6 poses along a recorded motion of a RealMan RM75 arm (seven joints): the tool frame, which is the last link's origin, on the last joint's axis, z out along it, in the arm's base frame.
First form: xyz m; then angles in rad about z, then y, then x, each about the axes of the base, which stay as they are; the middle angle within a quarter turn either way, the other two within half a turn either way.
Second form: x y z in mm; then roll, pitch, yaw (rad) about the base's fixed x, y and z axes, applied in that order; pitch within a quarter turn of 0, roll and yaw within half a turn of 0. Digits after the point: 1 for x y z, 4 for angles.
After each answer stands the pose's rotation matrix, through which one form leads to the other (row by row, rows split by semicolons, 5 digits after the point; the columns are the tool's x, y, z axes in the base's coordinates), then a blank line. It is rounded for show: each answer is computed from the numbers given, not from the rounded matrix.
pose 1, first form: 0.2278 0.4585 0.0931 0.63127 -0.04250 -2.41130
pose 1, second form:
227.8 458.5 93.1 -2.5319 0.4326 -0.4770
0.80655 -0.58964 -0.04249; -0.41678 -0.61813 0.66649; -0.41925 -0.51985 -0.74431

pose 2, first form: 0.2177 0.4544 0.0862 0.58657 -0.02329 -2.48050
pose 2, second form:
217.7 454.4 86.2 -2.5758 0.3631 -0.4720
0.83262 -0.55336 -0.02329; -0.42499 -0.66530 0.61381; -0.35515 -0.50117 -0.78911

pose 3, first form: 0.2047 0.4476 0.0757 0.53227 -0.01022 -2.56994
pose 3, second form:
204.7 447.6 75.7 -2.6394 0.2858 -0.4555
0.86161 -0.50746 -0.01022; -0.42204 -0.72747 0.54099; -0.28197 -0.46181 -0.84096

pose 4, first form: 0.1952 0.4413 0.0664 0.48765 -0.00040 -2.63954
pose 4, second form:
195.2 441.3 66.4 -2.6902 0.2278 -0.4350
0.88344 -0.46855 -0.00040; -0.41056 -0.77451 0.48123; -0.22579 -0.42497 -0.87660

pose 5, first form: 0.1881 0.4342 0.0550 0.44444 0.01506 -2.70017
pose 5, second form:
188.1 434.2 55.0 -2.7328 0.1722 -0.4120
0.90275 -0.42990 0.01506; -0.39455 -0.81354 0.42718; -0.17139 -0.39158 -0.90404

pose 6, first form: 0.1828 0.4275 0.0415 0.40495 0.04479 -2.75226
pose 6, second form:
182.8 427.5 41.5 -2.7653 0.1117 -0.3925
0.91820 -0.39358 0.04478; -0.38011 -0.84364 0.37919; -0.11147 -0.36519 -0.92423

